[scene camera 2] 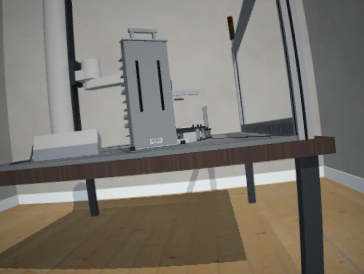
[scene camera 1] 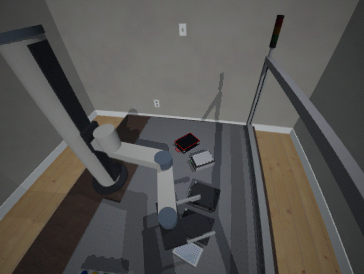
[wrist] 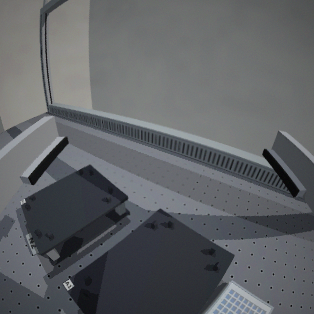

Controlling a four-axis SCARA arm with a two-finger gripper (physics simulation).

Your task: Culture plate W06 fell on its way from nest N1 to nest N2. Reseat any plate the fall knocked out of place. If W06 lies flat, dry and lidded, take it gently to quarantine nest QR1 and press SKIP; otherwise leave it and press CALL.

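Frame: origin at the arm's base, x ahead, y left, z up, level; metres.
Where they show: gripper, fingertip midpoint: [scene camera 2: 190, 94] [scene camera 1: 207, 213] [wrist: 170, 131]; arm's base, origin of the base link: [scene camera 1: 110, 178].
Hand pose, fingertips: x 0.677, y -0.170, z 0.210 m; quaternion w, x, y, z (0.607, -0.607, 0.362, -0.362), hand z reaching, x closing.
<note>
Things, the pixels of their top centre, and the offset from my fingertips.
- Nest N2, middle of its top: [wrist: 65, 195] [scene camera 2: 192, 128] [scene camera 1: 204, 193] 0.018 m back, 0.158 m left, 0.142 m down
- second dark nest, middle of its top: [wrist: 154, 276] [scene camera 2: 183, 125] [scene camera 1: 195, 224] 0.042 m back, 0.020 m right, 0.130 m down
- red-edged dark nest, middle of its top: [scene camera 1: 187, 140] 0.201 m back, 0.575 m left, 0.152 m down
- white plate, middle of its top: [scene camera 1: 202, 157] 0.060 m back, 0.410 m left, 0.128 m down
- pale box, middle of its top: [scene camera 2: 66, 132] 0.413 m back, 0.353 m right, 0.114 m down
My gripper [scene camera 1: 195, 218] [wrist: 170, 131] is open and empty, above the dark nests. Nest N2 [scene camera 1: 210, 192] [wrist: 75, 207], labelled in the wrist view, is a raised dark platform with small corner posts and no plate on it. A second dark nest [scene camera 1: 200, 223] [wrist: 160, 260] stands beside it, also with no plate on it; its small tag is hard to read. A white plate with a pale blue well grid [scene camera 1: 188, 254] [wrist: 241, 301] is beside that nest, partly cut off in the wrist view. Its label, lid and any slight tilt cannot be made out. A red-edged dark nest [scene camera 1: 187, 141] stands farther back.
A white plate [scene camera 1: 203, 158] sits on a nest between the red-edged nest and N2. A tall grey plate tower [scene camera 2: 150, 90] and a pale box [scene camera 2: 67, 144] stand near the table edge. Coloured buttons [scene camera 1: 95, 272] show at the bottom edge. A signal light [scene camera 1: 276, 31] [scene camera 2: 230, 28] stands by the frame.
</note>
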